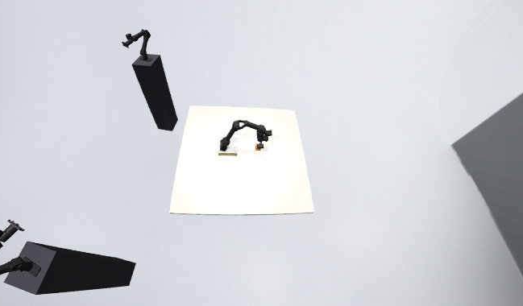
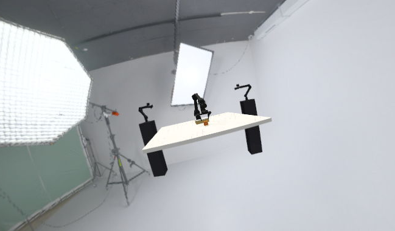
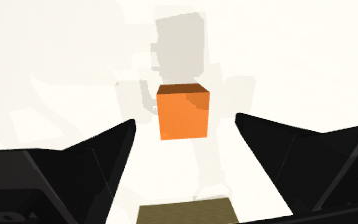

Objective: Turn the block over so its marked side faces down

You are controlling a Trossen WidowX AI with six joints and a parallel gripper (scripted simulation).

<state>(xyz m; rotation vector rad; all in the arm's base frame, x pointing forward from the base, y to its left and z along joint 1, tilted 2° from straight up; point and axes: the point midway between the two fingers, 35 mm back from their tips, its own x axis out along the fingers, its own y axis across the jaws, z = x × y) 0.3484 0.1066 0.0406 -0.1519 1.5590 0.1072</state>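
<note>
Right now the orange block is 40 mm below my gripper tip and 20 mm behind it.
</note>
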